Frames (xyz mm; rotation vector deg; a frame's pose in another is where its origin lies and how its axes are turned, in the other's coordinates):
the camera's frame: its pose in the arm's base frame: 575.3 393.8 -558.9 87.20 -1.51 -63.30
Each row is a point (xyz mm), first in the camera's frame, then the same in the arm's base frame.
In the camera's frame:
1: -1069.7 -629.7 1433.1
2: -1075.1 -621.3 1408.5
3: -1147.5 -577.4 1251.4
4: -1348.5 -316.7 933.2
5: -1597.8 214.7 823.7
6: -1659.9 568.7 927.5
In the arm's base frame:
1: -1263.5 111.0 -193.5
2: -1246.3 130.2 -187.3
3: -1162.6 277.8 -131.8
4: -929.4 555.5 147.7
5: -707.6 619.9 698.3
6: -614.7 468.8 1027.7

